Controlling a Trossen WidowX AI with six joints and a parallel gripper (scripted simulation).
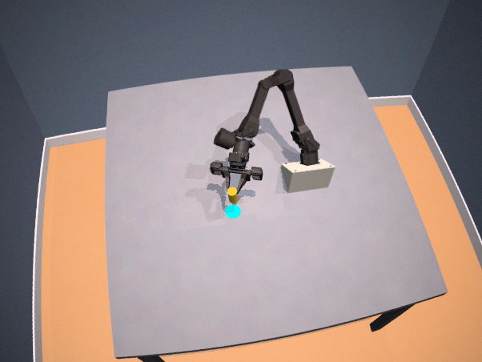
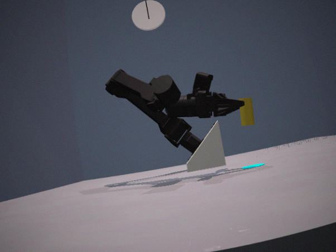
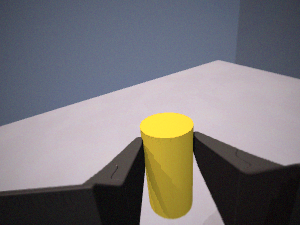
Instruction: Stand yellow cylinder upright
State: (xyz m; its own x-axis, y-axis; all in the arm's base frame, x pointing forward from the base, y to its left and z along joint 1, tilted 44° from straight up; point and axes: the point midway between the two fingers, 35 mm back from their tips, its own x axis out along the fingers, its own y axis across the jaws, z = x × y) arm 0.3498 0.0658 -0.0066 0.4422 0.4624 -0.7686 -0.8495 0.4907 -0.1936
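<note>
My gripper tip is 10 mm past the cyan circle, 10 mm to the left of it and 160 mm above it. The rest, counted from my gripper tip: yellow tall cylinder: 20 mm below.
</note>
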